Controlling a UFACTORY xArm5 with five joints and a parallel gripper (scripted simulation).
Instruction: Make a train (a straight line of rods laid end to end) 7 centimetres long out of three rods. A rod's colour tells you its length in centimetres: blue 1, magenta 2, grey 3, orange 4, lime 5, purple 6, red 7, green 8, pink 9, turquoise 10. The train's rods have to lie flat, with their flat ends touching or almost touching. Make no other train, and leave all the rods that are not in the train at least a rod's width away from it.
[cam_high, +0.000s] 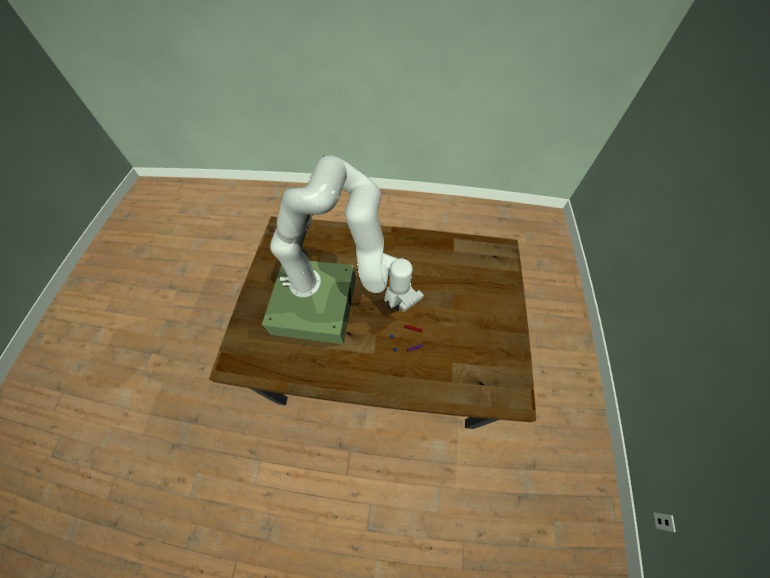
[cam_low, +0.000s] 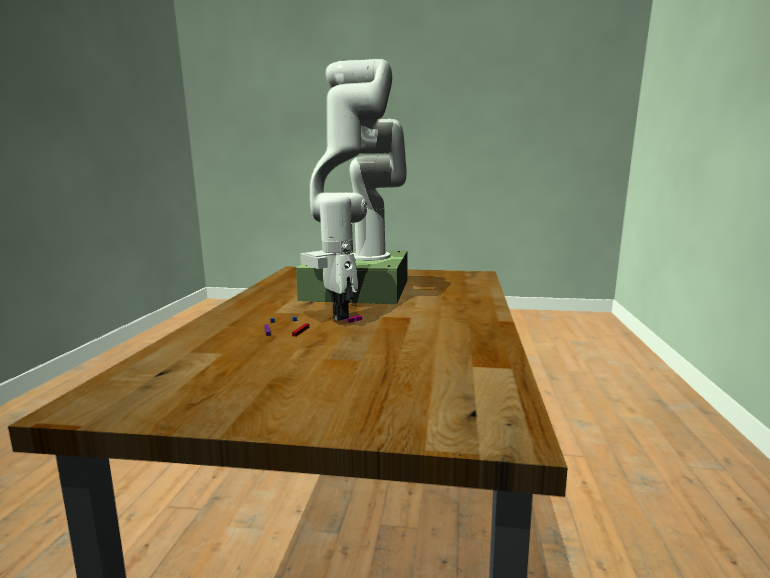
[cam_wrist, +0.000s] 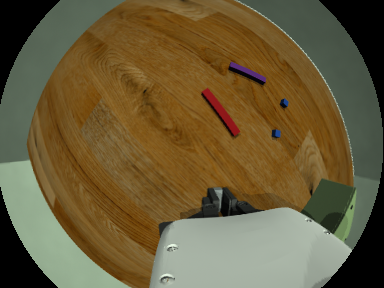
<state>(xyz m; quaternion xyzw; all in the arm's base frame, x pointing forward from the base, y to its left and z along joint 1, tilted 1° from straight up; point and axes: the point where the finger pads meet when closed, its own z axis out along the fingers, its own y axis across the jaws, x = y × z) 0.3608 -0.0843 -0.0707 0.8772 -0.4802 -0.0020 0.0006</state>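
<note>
My gripper is now 9 cm to the left of the red rod, 6 cm short of it and 3 cm above it. The rest, counted from my hand: grey rod: 2 cm below; purple rod: 18 cm to the right, 5 cm ahead, 3 cm below.
</note>
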